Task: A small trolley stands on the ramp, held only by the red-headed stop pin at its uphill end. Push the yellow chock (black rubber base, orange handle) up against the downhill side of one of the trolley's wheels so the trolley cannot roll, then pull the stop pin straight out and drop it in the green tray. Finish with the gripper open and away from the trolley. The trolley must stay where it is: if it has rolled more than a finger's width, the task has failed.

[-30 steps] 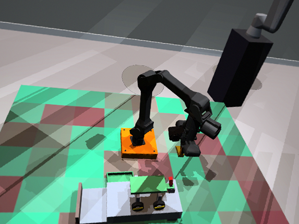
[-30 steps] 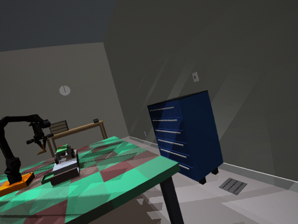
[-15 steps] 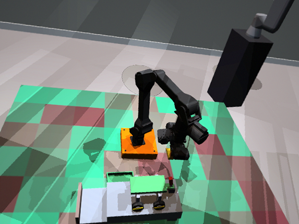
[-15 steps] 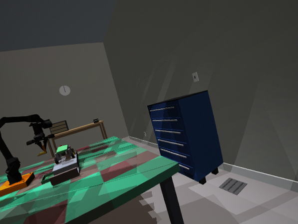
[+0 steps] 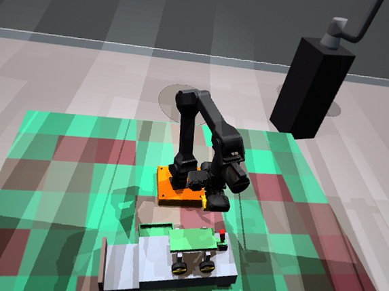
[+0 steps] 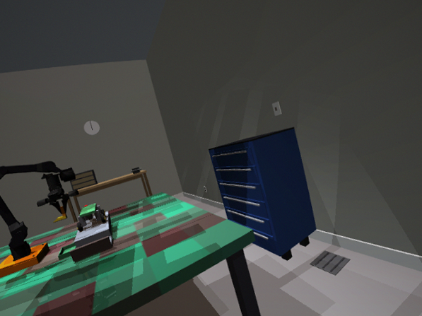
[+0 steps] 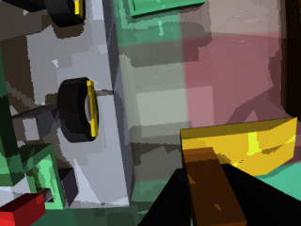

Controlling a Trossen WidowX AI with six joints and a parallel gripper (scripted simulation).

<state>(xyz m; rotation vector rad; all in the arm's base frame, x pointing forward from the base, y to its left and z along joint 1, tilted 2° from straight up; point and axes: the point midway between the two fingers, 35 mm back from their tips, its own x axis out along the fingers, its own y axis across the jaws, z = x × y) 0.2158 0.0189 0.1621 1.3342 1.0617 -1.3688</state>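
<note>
My gripper tip is 110 mm short of the red-headed stop pin, 10 mm to the right of it and 40 mm above it. The rest, counted from my gripper tip: grey ramp: 110 mm ahead, 90 mm to the right, 120 mm below; then trolley: 110 mm ahead, 80 mm to the right, 60 mm below; then yellow chock: 20 mm behind, 10 mm below.
</note>
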